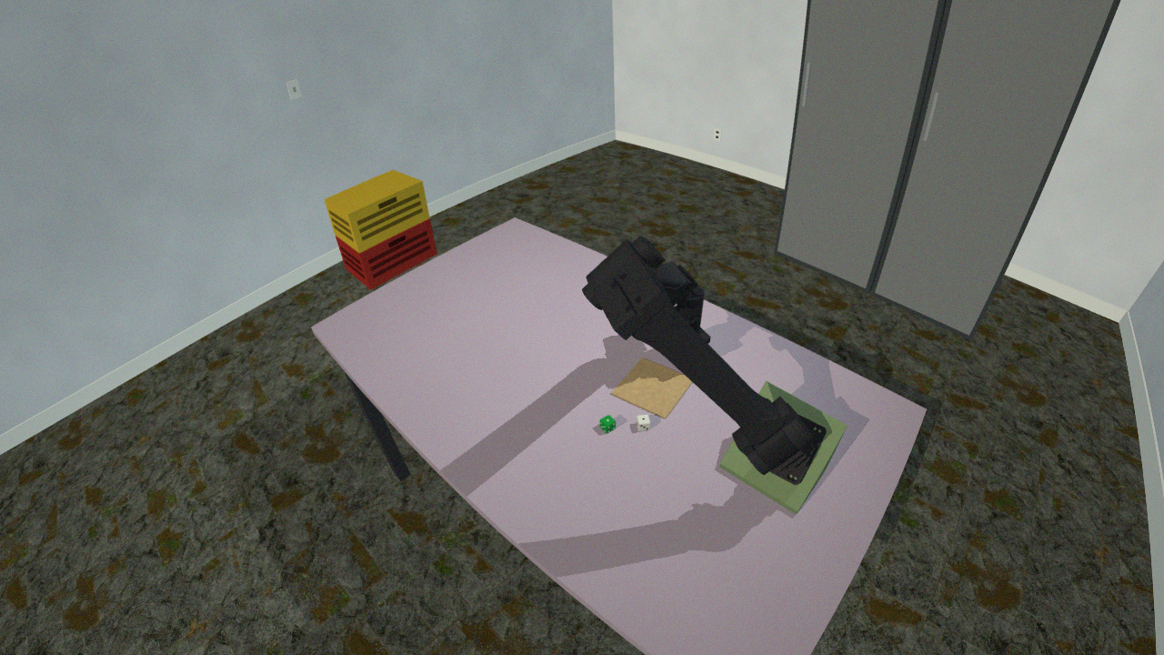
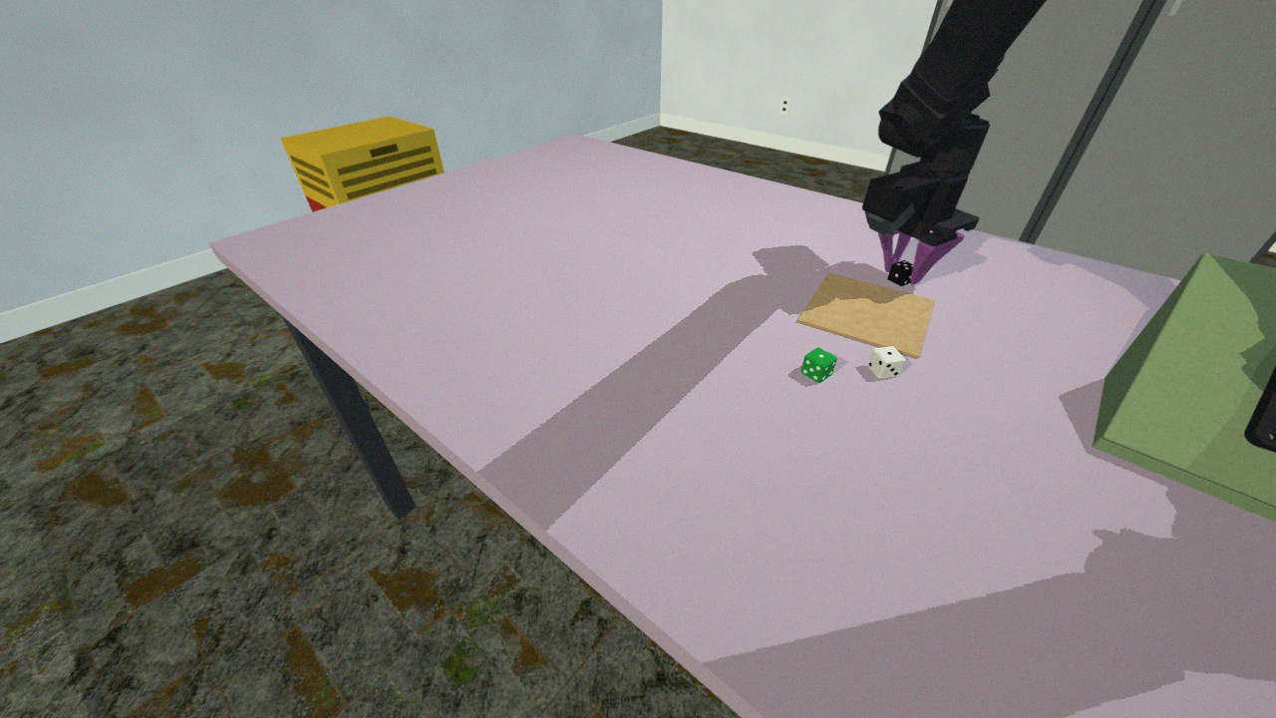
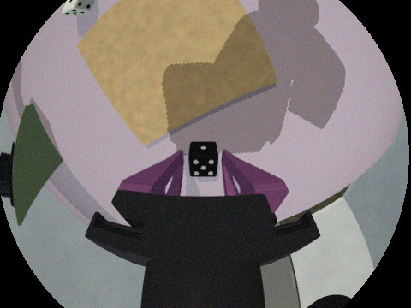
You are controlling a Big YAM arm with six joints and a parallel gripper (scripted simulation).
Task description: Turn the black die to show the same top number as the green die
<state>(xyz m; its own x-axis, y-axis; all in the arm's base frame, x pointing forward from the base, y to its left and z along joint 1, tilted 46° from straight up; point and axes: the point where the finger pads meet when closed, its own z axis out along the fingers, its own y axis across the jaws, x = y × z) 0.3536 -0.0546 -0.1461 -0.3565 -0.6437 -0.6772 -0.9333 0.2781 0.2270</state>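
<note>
My gripper is now right at the black die. From my hand the other things lie so: green die 1 cm ahead, 27 cm to the left; then white die 4 cm behind, 22 cm to the left; then tan mat 1 cm ahead, 11 cm to the left, 1 cm below.
</note>
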